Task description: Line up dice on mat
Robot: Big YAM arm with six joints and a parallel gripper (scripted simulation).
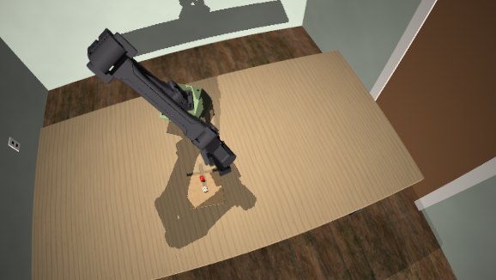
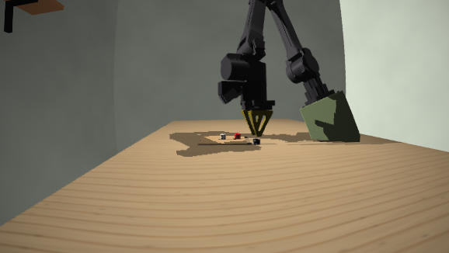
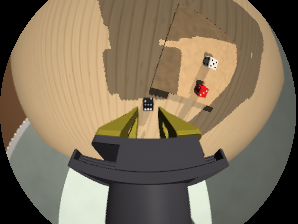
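My hand is 3 cm above the black die. Also, from my hand: tan mat: 10 cm ahead, 6 cm to the right, 3 cm below; then white die: 10 cm ahead, 6 cm to the right, 2 cm below; then red die: 5 cm ahead, 7 cm to the right, 2 cm below.
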